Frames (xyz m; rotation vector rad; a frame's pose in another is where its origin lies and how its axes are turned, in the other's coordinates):
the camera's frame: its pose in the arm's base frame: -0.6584 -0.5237 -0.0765 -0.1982 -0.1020 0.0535
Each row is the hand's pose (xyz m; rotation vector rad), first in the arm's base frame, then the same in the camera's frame.
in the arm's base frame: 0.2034 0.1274 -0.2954 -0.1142 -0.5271 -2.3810
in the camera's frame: 0.8762 0.6440 -0.1790 -0.1615 -0.2412 -2.4498
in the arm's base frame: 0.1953 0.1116 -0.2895 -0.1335 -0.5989 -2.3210
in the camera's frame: 0.8677 0.6277 -0.1755 -0.1753 -0.3159 -2.3939
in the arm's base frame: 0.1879 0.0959 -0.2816 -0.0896 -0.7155 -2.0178
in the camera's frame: 0.8602 0.6111 -0.1700 -0.0955 -0.4507 -2.1082
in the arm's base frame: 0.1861 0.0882 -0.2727 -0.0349 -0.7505 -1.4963
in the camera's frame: 0.8587 0.6019 -0.1626 0.0184 -0.5206 -1.6015
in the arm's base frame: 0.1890 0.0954 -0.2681 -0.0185 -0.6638 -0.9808
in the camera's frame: 0.8625 0.6079 -0.1571 0.0881 -0.4725 -1.0864
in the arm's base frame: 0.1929 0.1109 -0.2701 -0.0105 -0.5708 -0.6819
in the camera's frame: 0.8672 0.6233 -0.1564 0.1242 -0.4044 -0.7832
